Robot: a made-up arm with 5 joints.
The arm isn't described. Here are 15 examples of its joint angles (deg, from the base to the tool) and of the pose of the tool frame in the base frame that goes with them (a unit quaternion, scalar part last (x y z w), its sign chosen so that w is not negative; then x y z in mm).
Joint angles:
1: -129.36 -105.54 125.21 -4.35 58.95
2: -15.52 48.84 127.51 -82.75 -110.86
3: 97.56 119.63 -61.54 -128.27 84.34
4: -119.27 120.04 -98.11 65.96 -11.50
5: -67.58 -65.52 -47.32 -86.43 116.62
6: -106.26 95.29 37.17 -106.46 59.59
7: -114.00 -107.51 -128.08 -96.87 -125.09
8: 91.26 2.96 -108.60 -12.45 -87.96
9: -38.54 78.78 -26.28 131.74 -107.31
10: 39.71 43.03 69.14 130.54 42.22
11: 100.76 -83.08 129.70 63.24 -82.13
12: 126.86 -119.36 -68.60 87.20 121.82
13: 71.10 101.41 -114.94 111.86 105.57
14: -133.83 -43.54 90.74 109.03 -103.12
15: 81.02 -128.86 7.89 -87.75 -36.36
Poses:
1: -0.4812 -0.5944 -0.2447 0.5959 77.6 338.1 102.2
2: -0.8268 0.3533 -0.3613 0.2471 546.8 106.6 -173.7
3: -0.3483 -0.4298 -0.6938 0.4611 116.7 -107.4 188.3
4: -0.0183 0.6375 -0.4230 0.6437 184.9 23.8 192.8
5: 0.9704 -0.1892 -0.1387 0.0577 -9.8 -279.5 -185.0
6: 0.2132 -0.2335 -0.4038 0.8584 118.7 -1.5 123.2
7: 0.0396 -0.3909 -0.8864 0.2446 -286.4 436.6 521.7
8: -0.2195 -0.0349 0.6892 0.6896 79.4 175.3 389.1
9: -0.1705 -0.4182 -0.6764 0.5819 -319.8 605.6 189.8
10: -0.3792 0.7637 -0.4466 0.2712 97.2 65.6 -9.9
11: -0.3526 -0.9169 -0.0907 0.1637 -184.3 -165.6 -239.7
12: -0.1150 0.2455 -0.2089 0.9396 177.2 211.3 482.9
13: -0.6785 -0.7220 -0.1354 0.0102 210.5 -168.7 -252.1
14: -0.2764 0.7903 0.1212 0.5333 573.1 114.3 31.8
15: 0.0281 0.7196 -0.6937 0.0114 -214.4 -355.9 392.8
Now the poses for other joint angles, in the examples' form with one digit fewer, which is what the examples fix.
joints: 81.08 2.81 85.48 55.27 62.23
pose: -0.170 0.469 0.455 0.738 -34 220 265
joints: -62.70 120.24 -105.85 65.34 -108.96
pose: 0.375 0.325 -0.399 0.771 -182 -294 269
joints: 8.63 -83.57 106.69 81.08 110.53
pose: -0.153 -0.058 0.211 0.964 -286 232 417
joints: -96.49 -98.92 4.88 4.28 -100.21
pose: -0.002 -0.718 0.112 0.687 -293 -246 200
